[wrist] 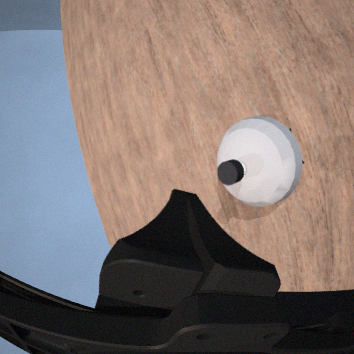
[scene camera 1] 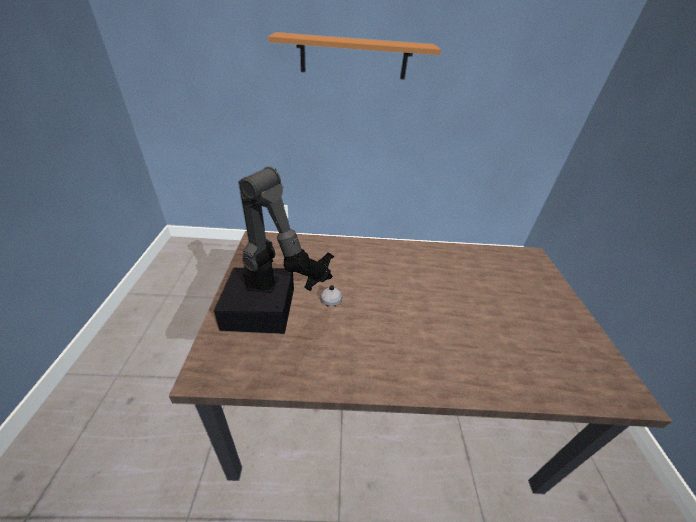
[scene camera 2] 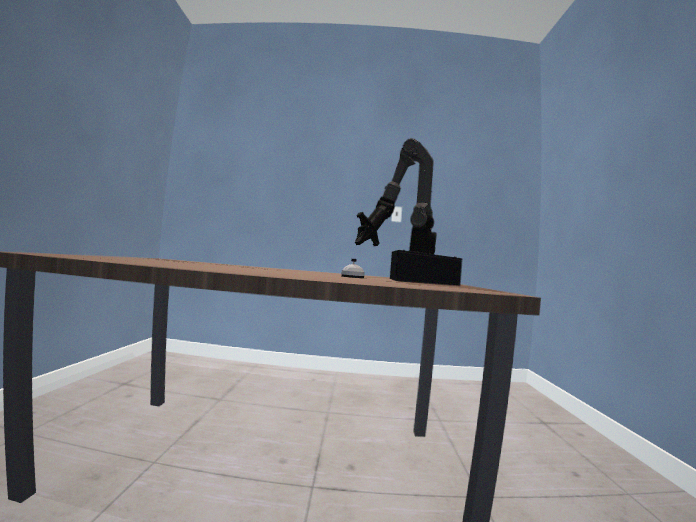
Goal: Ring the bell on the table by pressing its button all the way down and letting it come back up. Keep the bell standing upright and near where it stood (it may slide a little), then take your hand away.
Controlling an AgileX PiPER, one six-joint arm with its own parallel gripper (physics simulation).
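Note:
A white domed bell [scene camera 1: 331,296] [scene camera 2: 353,271] [wrist: 267,160] stands upright on the brown wooden table [scene camera 1: 449,337] [scene camera 2: 224,280] [wrist: 150,100]. Its black button [scene camera 1: 331,287] [scene camera 2: 353,260] [wrist: 230,172] stands up clear of the dome on a short stem, with nothing touching it. My gripper [scene camera 1: 330,275] [scene camera 2: 357,242] [wrist: 179,206] is shut and empty, its fingertips together in one point. It is tilted downward and hangs a little above the bell, apart from the button. In the wrist view the tip shows to the lower left of the bell.
My arm's black base block [scene camera 1: 251,320] [scene camera 2: 425,268] stands on the table close beside the bell, at the arm's end of the table. An orange shelf [scene camera 1: 354,43] is fixed high on the blue wall.

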